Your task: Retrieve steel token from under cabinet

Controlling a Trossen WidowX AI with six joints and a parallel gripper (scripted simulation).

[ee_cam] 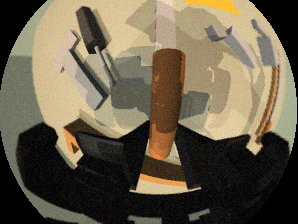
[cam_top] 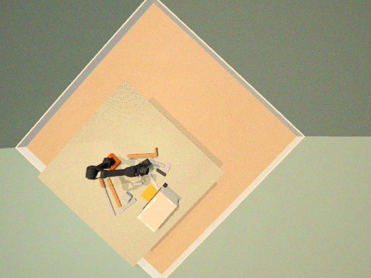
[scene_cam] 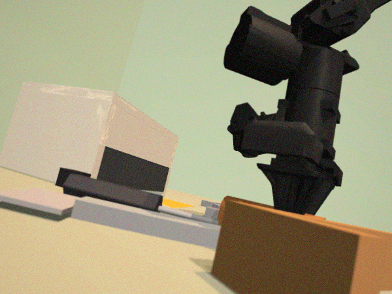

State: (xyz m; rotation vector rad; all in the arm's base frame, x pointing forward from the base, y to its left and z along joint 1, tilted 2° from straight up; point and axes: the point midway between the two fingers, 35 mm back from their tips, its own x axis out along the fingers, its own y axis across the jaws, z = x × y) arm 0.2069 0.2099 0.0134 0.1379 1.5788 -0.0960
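Right now my gripper tip is 12 cm short of the dark screwdriver and 7 cm to the right of it. From my gripper tip the other things lie so: token: 42 cm ahead, 11 cm to the right; then orange stick: 40 cm to the right, 4 cm ahead.
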